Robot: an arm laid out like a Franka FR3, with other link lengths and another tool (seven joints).
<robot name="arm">
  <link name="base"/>
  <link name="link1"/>
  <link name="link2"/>
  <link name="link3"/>
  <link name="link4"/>
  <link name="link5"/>
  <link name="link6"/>
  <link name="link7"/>
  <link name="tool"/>
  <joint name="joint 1" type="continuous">
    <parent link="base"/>
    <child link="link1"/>
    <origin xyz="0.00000 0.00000 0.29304"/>
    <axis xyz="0 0 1"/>
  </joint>
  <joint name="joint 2" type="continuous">
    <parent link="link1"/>
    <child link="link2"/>
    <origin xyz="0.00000 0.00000 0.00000"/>
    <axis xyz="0 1 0"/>
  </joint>
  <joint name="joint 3" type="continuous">
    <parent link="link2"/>
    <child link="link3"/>
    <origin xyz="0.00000 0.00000 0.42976"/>
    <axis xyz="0 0 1"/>
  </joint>
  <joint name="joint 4" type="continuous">
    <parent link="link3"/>
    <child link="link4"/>
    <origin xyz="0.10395 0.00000 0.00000"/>
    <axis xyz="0 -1 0"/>
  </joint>
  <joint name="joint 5" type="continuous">
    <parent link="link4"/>
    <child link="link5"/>
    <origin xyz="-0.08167 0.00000 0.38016"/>
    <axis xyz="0 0 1"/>
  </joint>
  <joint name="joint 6" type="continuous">
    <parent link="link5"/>
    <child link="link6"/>
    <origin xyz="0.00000 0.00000 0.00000"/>
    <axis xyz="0 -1 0"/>
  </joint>
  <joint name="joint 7" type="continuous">
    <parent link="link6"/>
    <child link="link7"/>
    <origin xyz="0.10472 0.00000 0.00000"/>
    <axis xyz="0 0 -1"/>
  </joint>
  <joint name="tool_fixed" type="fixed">
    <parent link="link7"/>
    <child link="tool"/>
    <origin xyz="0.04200 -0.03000 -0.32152" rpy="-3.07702 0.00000 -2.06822"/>
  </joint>
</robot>
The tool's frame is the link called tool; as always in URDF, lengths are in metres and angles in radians. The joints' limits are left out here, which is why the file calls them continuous.
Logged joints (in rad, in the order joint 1, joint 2, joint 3, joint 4, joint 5, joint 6, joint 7), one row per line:
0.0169, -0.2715, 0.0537, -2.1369, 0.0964, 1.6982, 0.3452
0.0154, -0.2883, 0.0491, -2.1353, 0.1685, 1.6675, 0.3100
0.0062, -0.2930, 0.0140, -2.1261, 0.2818, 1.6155, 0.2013
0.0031, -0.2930, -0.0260, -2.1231, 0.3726, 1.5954, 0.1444
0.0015, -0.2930, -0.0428, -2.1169, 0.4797, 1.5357, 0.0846
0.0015, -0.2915, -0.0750, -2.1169, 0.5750, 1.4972, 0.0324
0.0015, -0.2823, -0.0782, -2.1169, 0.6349, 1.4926, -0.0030
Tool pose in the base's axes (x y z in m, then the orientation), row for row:
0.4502, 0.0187, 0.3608, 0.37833, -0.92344, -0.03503, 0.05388
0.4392, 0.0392, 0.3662, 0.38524, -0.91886, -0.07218, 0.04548
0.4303, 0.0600, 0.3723, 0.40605, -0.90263, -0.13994, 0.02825
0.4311, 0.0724, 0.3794, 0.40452, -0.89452, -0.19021, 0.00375
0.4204, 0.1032, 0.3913, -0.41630, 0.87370, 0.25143, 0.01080
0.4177, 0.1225, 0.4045, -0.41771, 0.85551, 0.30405, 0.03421
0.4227, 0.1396, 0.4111, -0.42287, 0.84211, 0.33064, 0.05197
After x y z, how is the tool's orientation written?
As a quaternion, x y z w.
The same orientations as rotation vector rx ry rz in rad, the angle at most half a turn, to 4 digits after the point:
1.1494, -2.8056, -0.1064
1.1764, -2.8060, -0.2204
1.2532, -2.7858, -0.4319
1.2678, -2.8035, -0.5961
-1.2989, 2.7261, 0.7845
-1.2844, 2.6307, 0.9349
-1.2863, 2.5615, 1.0057

